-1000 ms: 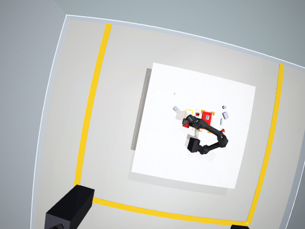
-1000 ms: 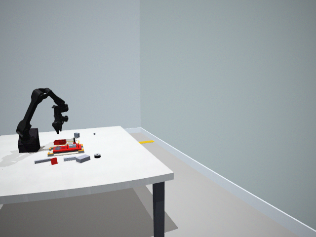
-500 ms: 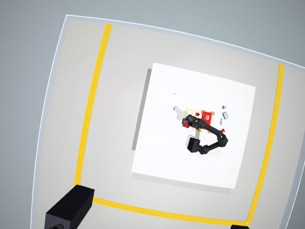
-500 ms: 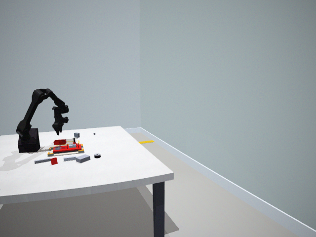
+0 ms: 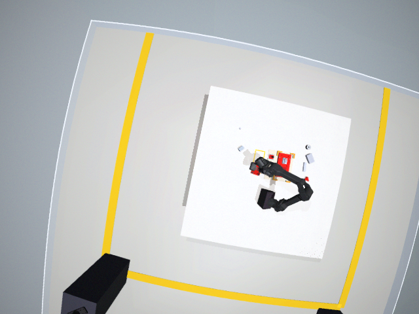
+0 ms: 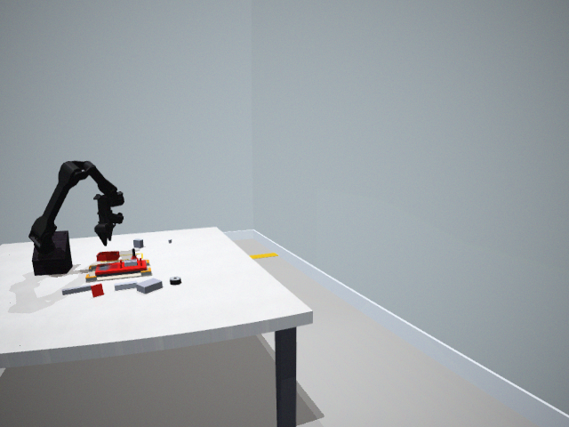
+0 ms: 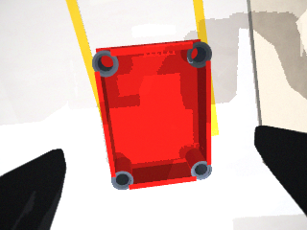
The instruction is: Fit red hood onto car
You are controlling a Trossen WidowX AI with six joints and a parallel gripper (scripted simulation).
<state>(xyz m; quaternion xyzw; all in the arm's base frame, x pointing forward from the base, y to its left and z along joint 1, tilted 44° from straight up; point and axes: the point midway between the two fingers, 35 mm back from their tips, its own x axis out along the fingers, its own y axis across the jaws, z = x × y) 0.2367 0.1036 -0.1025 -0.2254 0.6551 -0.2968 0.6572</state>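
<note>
The red hood is 1 cm behind my gripper tip and 6 cm below it. The rest, counted from my gripper tip: grey bar 7 cm behind, 41 cm to the right, 6 cm below; then grey cube 13 cm ahead, 17 cm to the left, 5 cm below.
</note>
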